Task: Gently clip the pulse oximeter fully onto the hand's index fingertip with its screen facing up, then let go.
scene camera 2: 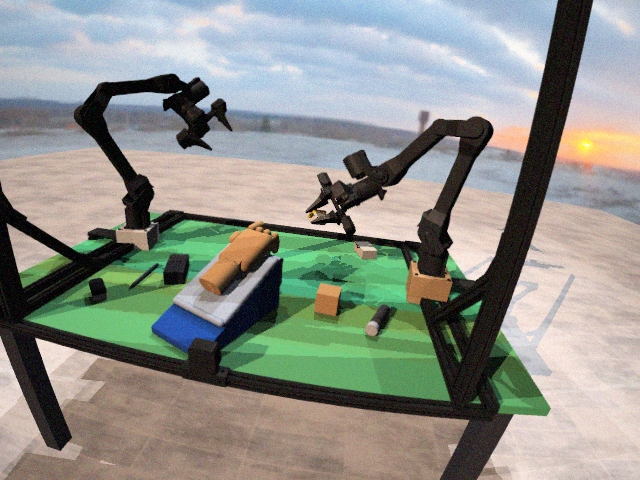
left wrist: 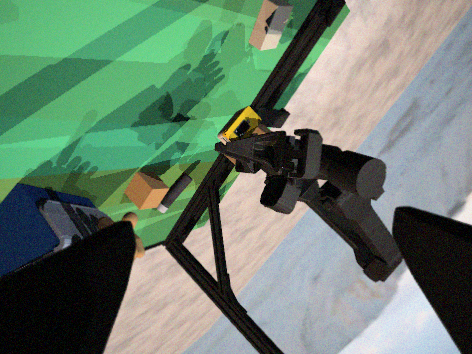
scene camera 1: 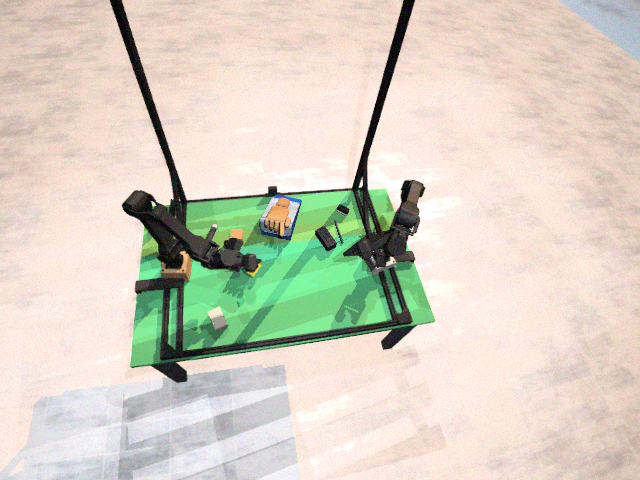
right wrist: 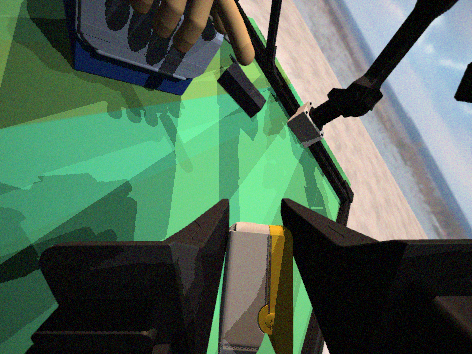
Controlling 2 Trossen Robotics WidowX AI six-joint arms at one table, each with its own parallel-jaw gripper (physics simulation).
The left gripper [scene camera 2: 222, 140] is open, holding nothing. On the table rest a tan cube [left wrist: 146, 190] and a black box [right wrist: 233, 80]. Further things: the right gripper [scene camera 2: 308, 217], a pulse oximeter [right wrist: 257, 291], a blue and grey pad [scene camera 2: 195, 313] and an index fingertip [right wrist: 237, 33].
The pulse oximeter is seen too in the left wrist view [left wrist: 243, 123]. The left gripper also shows in the left wrist view [left wrist: 264, 227] and in scene camera 1 [scene camera 1: 346, 252]. The right gripper is seen too in the left wrist view [left wrist: 220, 146] and in the right wrist view [right wrist: 255, 205]. The right wrist view misses the tan cube: it is out of frame. The left wrist view misses the black box: it is out of frame.
